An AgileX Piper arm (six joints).
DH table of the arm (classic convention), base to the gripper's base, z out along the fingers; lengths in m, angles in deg. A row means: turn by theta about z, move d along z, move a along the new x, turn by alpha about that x. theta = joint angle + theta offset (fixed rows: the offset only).
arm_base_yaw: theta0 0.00; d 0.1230; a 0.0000; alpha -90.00
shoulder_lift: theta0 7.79; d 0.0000; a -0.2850; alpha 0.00
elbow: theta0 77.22; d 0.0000; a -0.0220; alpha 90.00
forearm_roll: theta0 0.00; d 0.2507; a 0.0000; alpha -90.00
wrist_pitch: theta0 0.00; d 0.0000; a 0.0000; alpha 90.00
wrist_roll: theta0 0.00; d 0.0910; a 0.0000; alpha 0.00
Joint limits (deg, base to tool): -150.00..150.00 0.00..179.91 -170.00..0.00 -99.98..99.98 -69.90..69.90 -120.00..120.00
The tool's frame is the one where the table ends.
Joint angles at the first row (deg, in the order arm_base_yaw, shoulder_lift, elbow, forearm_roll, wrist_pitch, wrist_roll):
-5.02, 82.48, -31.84, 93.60, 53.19, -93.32
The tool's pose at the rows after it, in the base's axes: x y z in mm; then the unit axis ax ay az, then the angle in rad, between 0 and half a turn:
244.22 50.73 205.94 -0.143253 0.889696 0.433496 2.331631
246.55 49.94 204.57 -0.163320 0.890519 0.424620 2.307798
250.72 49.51 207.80 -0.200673 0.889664 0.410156 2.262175
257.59 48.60 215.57 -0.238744 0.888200 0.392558 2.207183
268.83 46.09 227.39 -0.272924 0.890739 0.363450 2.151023
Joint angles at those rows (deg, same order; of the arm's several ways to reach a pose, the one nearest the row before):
-5.27, 83.95, -32.04, 96.23, 53.76, -96.81
-5.39, 84.60, -32.27, 96.74, 53.76, -100.17
-5.39, 84.86, -33.30, 96.97, 53.76, -104.57
-5.39, 84.86, -35.26, 96.97, 53.47, -108.22
-5.39, 84.86, -38.54, 96.24, 51.86, -110.45

